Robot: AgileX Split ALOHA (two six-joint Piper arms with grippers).
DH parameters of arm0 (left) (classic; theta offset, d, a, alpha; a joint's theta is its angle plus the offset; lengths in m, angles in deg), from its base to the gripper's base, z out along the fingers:
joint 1: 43.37 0.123 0 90
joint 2: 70.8 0 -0.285 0
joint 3: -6.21 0 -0.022 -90
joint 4: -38.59 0.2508 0 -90
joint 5: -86.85 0 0.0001 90
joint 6: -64.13 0.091 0 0
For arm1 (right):
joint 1: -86.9 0.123 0 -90
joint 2: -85.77 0 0.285 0
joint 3: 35.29 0 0.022 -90
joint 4: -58.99 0.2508 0 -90
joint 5: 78.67 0 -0.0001 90
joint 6: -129.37 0.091 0 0
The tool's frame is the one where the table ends.
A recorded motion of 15 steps. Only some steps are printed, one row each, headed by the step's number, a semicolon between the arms.
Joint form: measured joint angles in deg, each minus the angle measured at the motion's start. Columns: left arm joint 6, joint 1, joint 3, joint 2, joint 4, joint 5; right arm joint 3, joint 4, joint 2, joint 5, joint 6, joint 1.
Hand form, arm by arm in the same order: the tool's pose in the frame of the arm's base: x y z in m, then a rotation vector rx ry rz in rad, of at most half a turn. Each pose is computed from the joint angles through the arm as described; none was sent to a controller.
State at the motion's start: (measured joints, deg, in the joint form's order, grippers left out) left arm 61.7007 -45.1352 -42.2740 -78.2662 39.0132 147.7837; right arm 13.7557 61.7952 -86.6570 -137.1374 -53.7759 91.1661
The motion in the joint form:
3: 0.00 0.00 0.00 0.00 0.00 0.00; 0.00 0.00 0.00 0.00 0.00 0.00
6: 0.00 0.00 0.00 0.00 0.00 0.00; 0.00 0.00 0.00 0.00 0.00 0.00
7: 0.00 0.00 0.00 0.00 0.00 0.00; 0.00 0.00 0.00 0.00 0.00 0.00
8: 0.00 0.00 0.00 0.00 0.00 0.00; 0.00 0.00 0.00 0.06 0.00 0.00
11: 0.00 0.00 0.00 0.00 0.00 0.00; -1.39 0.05 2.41 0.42 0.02 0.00
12: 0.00 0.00 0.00 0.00 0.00 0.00; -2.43 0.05 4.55 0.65 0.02 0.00
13: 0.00 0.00 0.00 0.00 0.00 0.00; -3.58 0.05 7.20 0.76 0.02 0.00
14: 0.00 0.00 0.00 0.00 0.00 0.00; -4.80 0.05 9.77 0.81 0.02 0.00
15: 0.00 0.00 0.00 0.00 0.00 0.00; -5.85 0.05 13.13 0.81 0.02 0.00
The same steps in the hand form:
3: -0.0060 0.0008 0.2775 -0.0122 2.0402 -0.0370; -0.0031 0.0036 0.2783 -0.1308 2.0041 0.0708
6: -0.0060 0.0008 0.2775 -0.0122 2.0402 -0.0370; -0.0031 0.0036 0.2783 -0.1308 2.0041 0.0708
7: -0.0060 0.0008 0.2775 -0.0122 2.0402 -0.0370; -0.0031 0.0036 0.2783 -0.1308 2.0041 0.0708
8: -0.0060 0.0008 0.2775 -0.0122 2.0402 -0.0370; -0.0031 0.0036 0.2784 -0.1307 2.0031 0.0708
11: -0.0060 0.0008 0.2775 -0.0122 2.0402 -0.0370; 0.0010 0.0039 0.2858 -0.1304 2.0146 0.0721
12: -0.0060 0.0008 0.2775 -0.0122 2.0402 -0.0370; 0.0053 0.0042 0.2911 -0.1306 2.0298 0.0721
13: -0.0060 0.0008 0.2775 -0.0122 2.0402 -0.0370; 0.0112 0.0047 0.2966 -0.1314 2.0541 0.0722
14: -0.0060 0.0008 0.2775 -0.0122 2.0402 -0.0370; 0.0171 0.0051 0.3022 -0.1321 2.0768 0.0722
15: -0.0060 0.0008 0.2775 -0.0122 2.0402 -0.0370; 0.0260 0.0058 0.3062 -0.1335 2.1171 0.0723

